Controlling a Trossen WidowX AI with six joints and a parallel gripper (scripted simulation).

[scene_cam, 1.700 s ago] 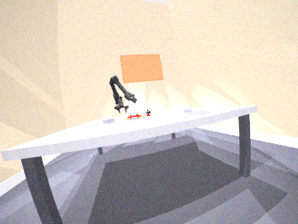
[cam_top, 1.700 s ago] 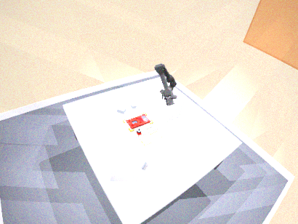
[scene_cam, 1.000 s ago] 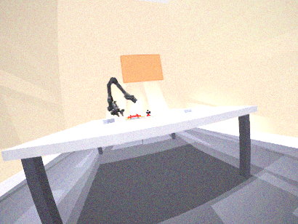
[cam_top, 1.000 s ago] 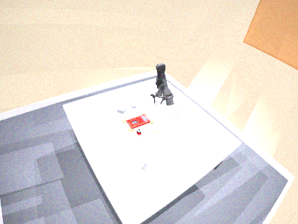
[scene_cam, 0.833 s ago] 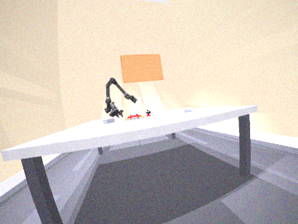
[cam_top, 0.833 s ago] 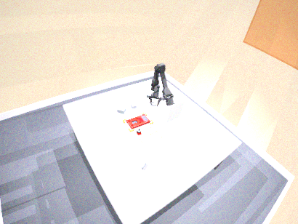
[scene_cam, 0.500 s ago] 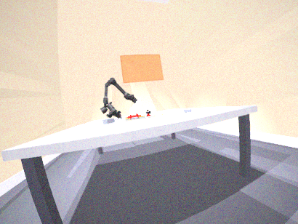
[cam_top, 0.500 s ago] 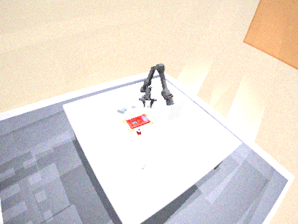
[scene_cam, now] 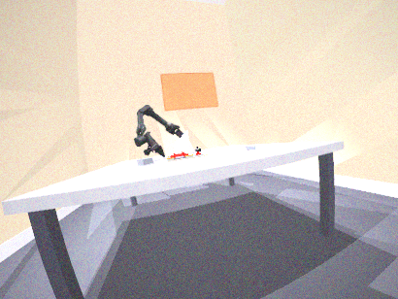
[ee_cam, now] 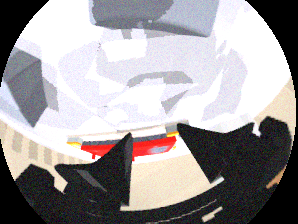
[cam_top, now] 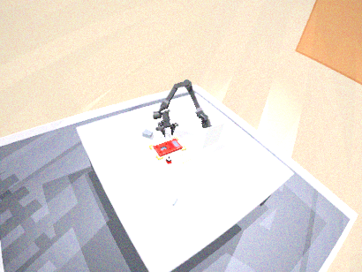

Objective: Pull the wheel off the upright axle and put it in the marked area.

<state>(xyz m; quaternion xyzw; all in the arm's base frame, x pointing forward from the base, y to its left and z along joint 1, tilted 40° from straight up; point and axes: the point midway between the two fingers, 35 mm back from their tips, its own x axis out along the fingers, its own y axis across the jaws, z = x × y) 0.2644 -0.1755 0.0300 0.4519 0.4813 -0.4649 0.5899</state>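
My gripper tip is now 100 mm short of the wheel, 230 mm to the right of it and 20 mm below it.
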